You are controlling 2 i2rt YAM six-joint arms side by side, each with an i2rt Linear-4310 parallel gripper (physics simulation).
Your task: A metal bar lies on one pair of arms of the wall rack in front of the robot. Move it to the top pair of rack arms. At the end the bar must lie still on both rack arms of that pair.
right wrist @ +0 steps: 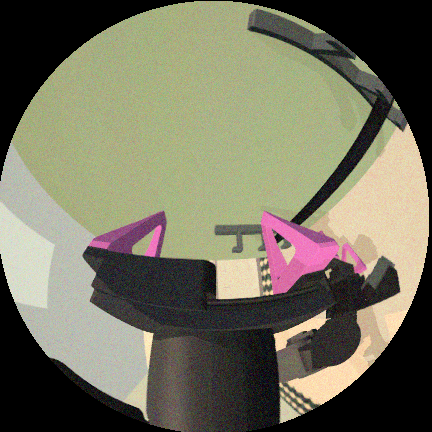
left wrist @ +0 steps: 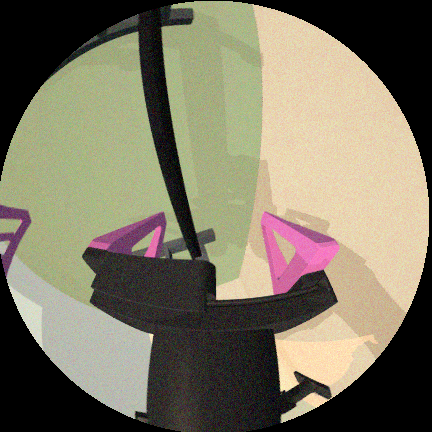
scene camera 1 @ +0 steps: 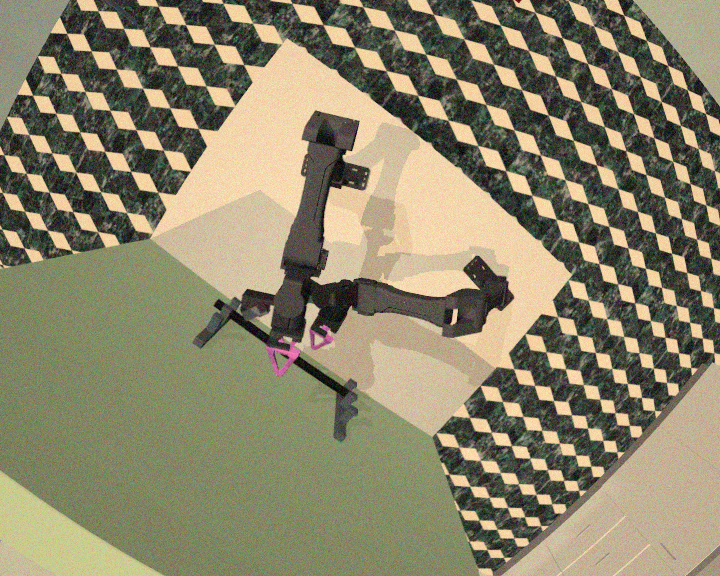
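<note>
The black metal bar (scene camera 1: 321, 373) (left wrist: 152, 90) (right wrist: 350, 160) lies across the rack's lowest pair of arms, nearest the pale table. The dark grey rack has one upright (scene camera 1: 210, 331) at the picture's left and another upright (scene camera 1: 340, 425) at the right. My left gripper (scene camera 1: 321, 337) (left wrist: 213, 216) is open and empty, on the table side of the bar near its middle; the bar runs beyond its fingers in the left wrist view. My right gripper (scene camera 1: 284, 353) (right wrist: 213, 216) is open and empty. It overlaps the bar in the scene view, but the bar passes behind one finger in the right wrist view.
The green wall (scene camera 1: 180, 432) stands behind the rack. The pale table (scene camera 1: 240, 150) lies under both arms, with a patterned floor (scene camera 1: 540, 390) around it. The two grippers are close side by side, and the left forearm reaches near the right wrist.
</note>
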